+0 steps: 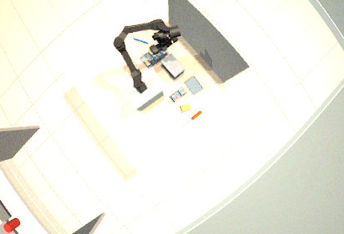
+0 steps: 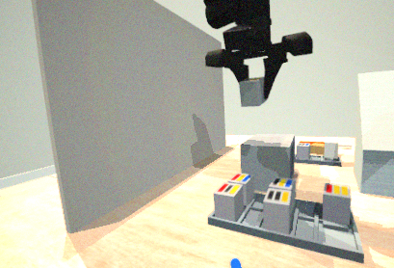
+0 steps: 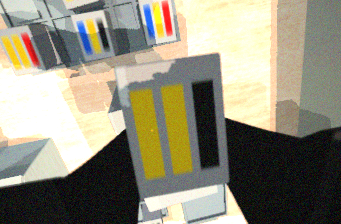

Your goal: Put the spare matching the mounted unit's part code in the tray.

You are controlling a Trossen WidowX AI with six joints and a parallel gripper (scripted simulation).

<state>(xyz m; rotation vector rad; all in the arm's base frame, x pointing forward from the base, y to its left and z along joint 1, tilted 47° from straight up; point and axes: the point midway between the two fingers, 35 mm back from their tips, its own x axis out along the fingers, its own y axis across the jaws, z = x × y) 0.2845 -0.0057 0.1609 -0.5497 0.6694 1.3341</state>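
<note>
My gripper tip is now 30 mm short of the flat grey tray, 310 mm to the left of it and 190 mm above it. The rest, counted from my gripper tip: grey mounted unit 10 mm behind, 90 mm to the right, 140 mm below; then tall grey wall panel 250 mm ahead, 100 mm to the right, 30 mm above; then blue pen 50 mm behind, 260 mm to the left, 190 mm below.
</note>
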